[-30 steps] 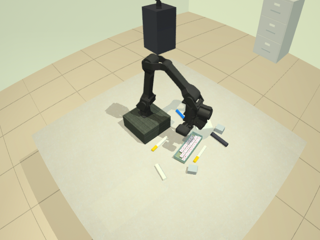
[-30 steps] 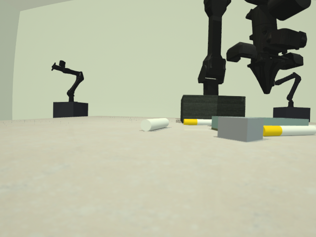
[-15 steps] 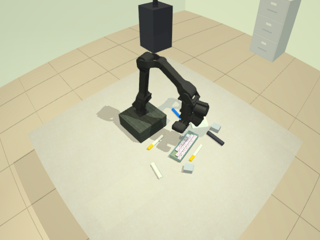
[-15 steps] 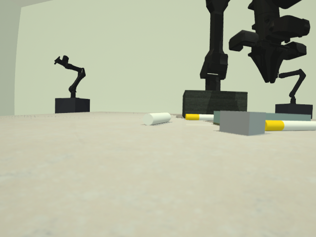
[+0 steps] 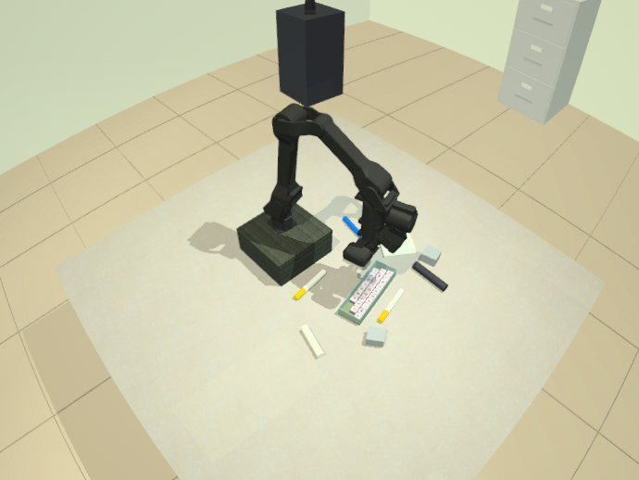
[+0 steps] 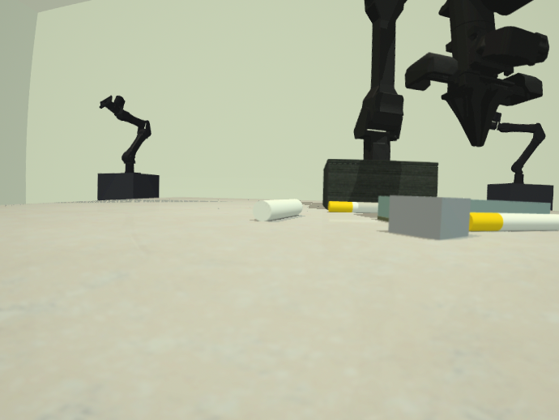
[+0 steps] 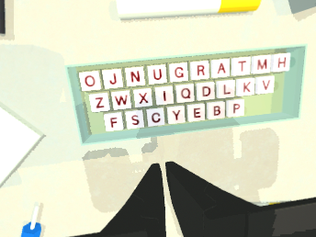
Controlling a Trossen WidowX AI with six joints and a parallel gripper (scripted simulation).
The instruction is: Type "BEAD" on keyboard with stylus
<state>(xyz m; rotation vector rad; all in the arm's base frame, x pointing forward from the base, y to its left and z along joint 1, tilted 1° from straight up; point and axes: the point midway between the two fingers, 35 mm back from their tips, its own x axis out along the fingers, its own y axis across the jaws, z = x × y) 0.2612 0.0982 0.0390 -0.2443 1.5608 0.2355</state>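
My gripper tip is 15 cm past the blue stylus, 10 cm to the right of it and 9 cm above it. The rest, counted from my gripper tip: white cylinder: 6 cm ahead, 24 cm to the right, 9 cm below; dark cylinder: 11 cm ahead, 15 cm to the left, 8 cm below; paper sheet: 5 cm behind, 17 cm to the left, 9 cm below.
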